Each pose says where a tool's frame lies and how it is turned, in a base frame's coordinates. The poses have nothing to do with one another.
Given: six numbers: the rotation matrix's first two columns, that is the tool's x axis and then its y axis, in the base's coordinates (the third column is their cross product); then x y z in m.
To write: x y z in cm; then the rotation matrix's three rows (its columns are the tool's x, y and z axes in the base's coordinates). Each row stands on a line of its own. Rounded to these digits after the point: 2 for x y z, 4 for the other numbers.
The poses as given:
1: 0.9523 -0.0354 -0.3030 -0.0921 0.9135 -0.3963 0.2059 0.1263 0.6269
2: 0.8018 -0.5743 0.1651 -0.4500 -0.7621 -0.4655 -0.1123 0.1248 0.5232
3: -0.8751 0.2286 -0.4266 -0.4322 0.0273 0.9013 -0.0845 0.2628 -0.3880
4: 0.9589 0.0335 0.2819 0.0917 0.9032 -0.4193 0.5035 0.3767 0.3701
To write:
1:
20.59 12.63 62.69
0.9523 -0.0921 0.2908
-0.0354 0.9135 0.4053
-0.3030 -0.3963 0.8667

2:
-11.23 12.48 52.32
0.8018 -0.4500 0.3932
-0.5743 -0.7621 0.2989
0.1651 -0.4655 -0.8695

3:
-8.45 26.28 -38.80
-0.8751 -0.4322 0.2177
0.2286 0.0273 0.9731
-0.4266 0.9013 0.0749

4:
50.35 37.67 37.01
0.9589 0.0917 -0.2687
0.0335 0.9032 0.4279
0.2819 -0.4193 0.8630

